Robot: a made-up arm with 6 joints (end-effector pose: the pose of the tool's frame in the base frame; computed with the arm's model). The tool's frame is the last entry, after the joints.
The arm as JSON. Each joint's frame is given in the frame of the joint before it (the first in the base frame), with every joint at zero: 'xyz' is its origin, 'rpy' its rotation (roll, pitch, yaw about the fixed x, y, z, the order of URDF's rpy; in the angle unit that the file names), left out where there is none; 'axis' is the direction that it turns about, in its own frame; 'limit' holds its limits. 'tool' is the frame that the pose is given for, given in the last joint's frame.
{
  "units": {
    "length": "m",
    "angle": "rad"
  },
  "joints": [
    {
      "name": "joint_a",
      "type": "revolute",
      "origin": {
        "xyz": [
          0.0,
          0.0,
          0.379
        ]
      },
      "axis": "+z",
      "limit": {
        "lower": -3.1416,
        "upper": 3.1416
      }
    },
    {
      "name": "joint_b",
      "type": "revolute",
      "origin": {
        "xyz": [
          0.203,
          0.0,
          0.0
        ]
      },
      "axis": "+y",
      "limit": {
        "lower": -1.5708,
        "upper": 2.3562
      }
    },
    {
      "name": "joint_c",
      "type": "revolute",
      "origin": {
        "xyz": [
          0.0,
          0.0,
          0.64
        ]
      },
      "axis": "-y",
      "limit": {
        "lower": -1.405,
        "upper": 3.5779
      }
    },
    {
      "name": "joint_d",
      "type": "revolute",
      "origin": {
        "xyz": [
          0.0,
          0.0,
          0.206
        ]
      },
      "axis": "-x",
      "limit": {
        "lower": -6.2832,
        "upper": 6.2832
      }
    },
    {
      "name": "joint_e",
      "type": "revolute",
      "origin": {
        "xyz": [
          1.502,
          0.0,
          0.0
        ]
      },
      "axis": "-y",
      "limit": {
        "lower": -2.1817,
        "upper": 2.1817
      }
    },
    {
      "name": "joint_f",
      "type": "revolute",
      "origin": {
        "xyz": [
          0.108,
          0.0,
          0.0
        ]
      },
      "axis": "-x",
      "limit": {
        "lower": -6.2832,
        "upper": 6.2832
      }
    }
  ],
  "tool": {
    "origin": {
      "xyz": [
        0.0,
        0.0,
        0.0
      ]
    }
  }
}
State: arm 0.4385 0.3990 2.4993 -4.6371 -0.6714 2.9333
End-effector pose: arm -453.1 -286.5 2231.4 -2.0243 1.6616 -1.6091
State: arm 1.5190 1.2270 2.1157 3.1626 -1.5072 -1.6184
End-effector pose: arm 76.1 1511.3 1963.8 0.6375 -1.5326 -0.6594
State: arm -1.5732 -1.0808 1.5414 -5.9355 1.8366 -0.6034
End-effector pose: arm 39.8 1791.8 1147.8 2.1051 0.8270 -1.3387
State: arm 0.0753 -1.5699 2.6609 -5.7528 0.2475 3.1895
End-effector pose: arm -976.6 -60.3 -1150.4 1.6816 0.8033 -2.1448
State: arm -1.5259 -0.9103 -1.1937 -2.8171 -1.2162 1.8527
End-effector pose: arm 88.8 -1257.4 631.1 0.2461 -1.0901 -0.5988
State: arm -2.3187 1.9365 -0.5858 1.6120 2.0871 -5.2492
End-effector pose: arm 246.7 128.0 -855.4 -0.1897 -0.2821 -1.1514
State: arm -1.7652 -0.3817 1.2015 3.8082 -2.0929 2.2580
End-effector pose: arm 121.1 315.5 2417.5 -2.2779 -0.5237 0.9671
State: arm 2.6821 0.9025 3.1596 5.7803 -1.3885 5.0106
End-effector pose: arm 287.6 -199.4 1881.1 -0.7801 -1.1344 -2.2356
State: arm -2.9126 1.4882 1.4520 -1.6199 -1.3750 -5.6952
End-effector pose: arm -2284.6 -641.1 587.7 0.7791 -0.8120 -1.3697
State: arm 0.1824 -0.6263 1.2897 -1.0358 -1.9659 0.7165
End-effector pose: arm -814.4 -63.0 2219.3 -1.0160 -0.4086 1.1247
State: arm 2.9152 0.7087 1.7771 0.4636 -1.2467 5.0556
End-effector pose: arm -1216.7 327.2 2266.5 0.2754 1.2487 2.1466
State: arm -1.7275 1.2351 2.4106 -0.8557 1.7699 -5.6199
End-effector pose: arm -254.3 -1097.0 2062.3 1.1234 2.2512 1.2153
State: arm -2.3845 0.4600 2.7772 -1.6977 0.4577 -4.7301
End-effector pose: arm 509.2 546.3 1990.5 -2.1442 -1.5926 -1.1136
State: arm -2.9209 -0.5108 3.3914 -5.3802 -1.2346 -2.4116
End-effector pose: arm 1080.5 324.4 -226.2 -1.1006 -0.8578 0.7713
